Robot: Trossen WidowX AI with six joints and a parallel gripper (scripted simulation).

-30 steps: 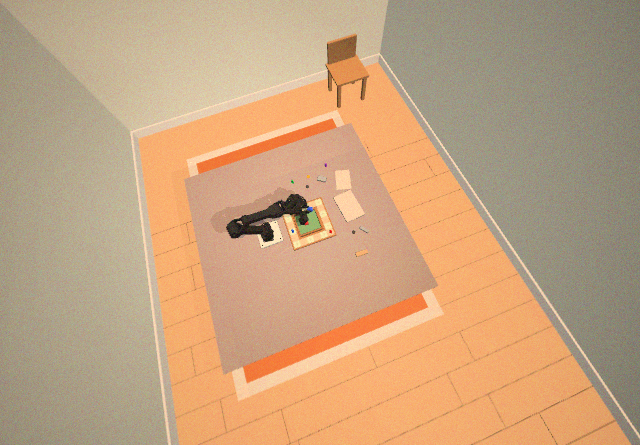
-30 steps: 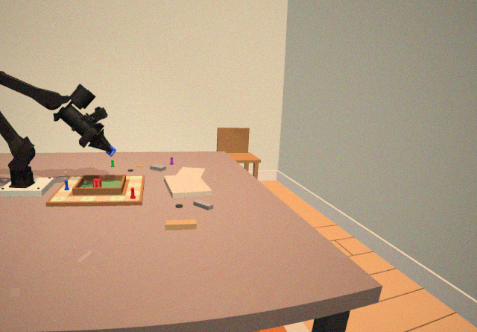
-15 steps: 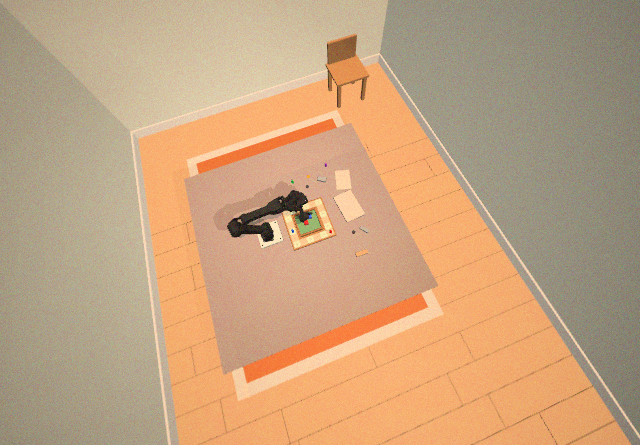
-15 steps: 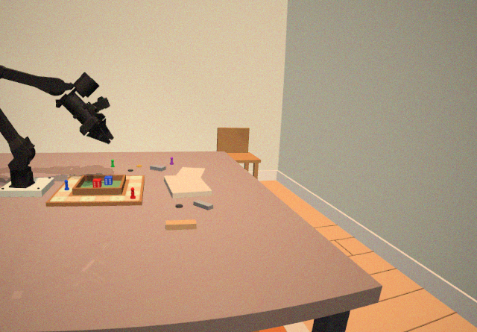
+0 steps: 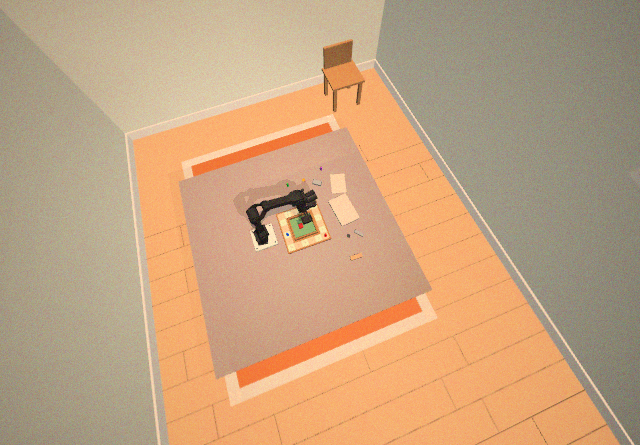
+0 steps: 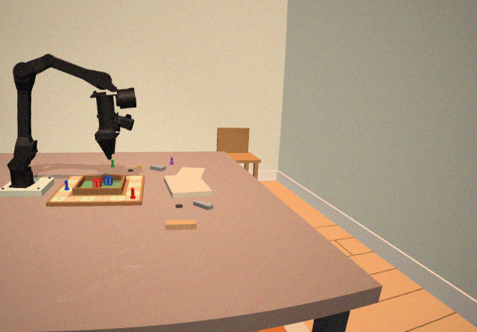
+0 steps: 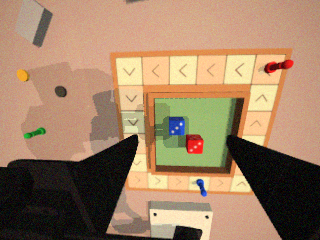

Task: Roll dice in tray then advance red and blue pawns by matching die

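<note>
My gripper tip is now 130 mm to the left of the red pawn, 100 mm short of it and 80 mm above it. The rest, counted from my gripper tip: green pawn: 280 mm to the left, 90 mm below, 80 mm behind; green tray: 100 mm below, 40 mm to the right, 30 mm behind; blue pawn: 140 mm behind, 80 mm to the right, 80 mm below.
</note>
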